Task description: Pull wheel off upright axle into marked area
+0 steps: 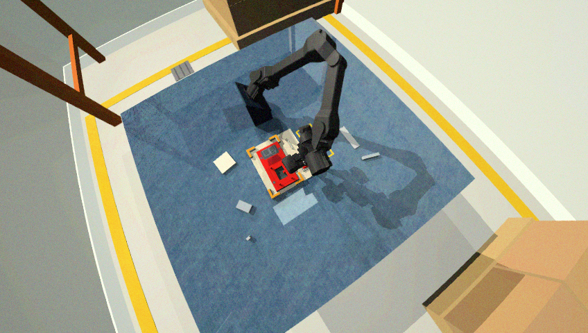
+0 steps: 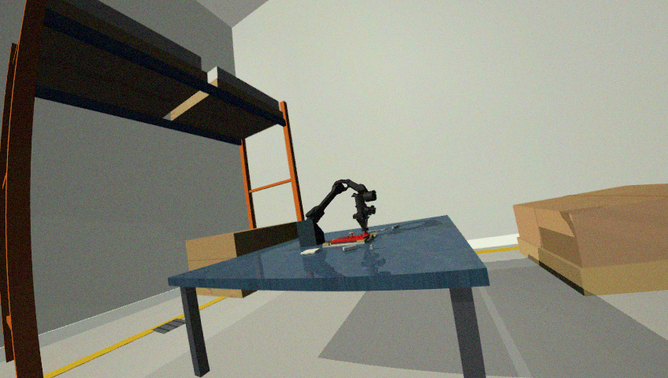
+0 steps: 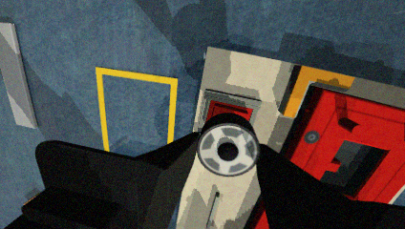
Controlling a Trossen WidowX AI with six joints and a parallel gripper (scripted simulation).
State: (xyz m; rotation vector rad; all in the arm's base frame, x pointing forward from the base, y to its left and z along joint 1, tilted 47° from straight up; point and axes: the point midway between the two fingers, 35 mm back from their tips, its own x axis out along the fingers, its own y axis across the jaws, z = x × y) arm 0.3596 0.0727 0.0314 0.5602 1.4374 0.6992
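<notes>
Right now the dark upright axle is 1 cm below my gripper tip. Also, from my gripper tip: small cube: 34 cm to the right, 17 cm ahead, 4 cm below; then white tile: 32 cm to the right, 18 cm behind, 4 cm below; then wheel: right at my gripper tip.
</notes>
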